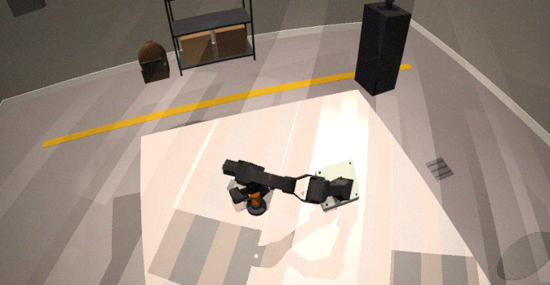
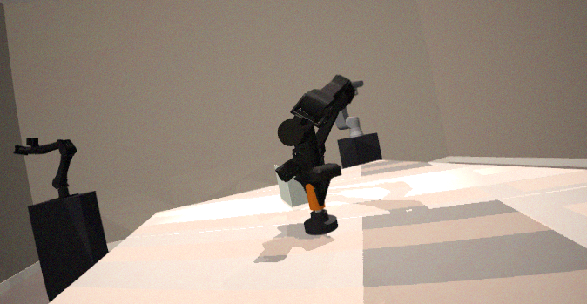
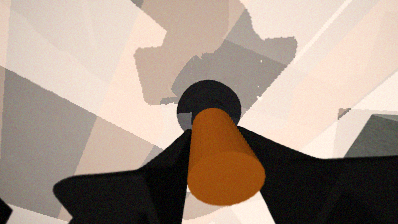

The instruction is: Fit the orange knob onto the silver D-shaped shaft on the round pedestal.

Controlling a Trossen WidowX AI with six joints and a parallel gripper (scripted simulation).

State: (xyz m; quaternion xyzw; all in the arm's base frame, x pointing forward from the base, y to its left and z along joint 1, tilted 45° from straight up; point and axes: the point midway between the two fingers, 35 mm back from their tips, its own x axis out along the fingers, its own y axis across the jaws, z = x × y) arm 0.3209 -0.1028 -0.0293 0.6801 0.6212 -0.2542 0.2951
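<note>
Right now my gripper tip is 3 cm above the round pedestal. From my gripper tip the other things lie so: orange knob 3 cm above.
</note>
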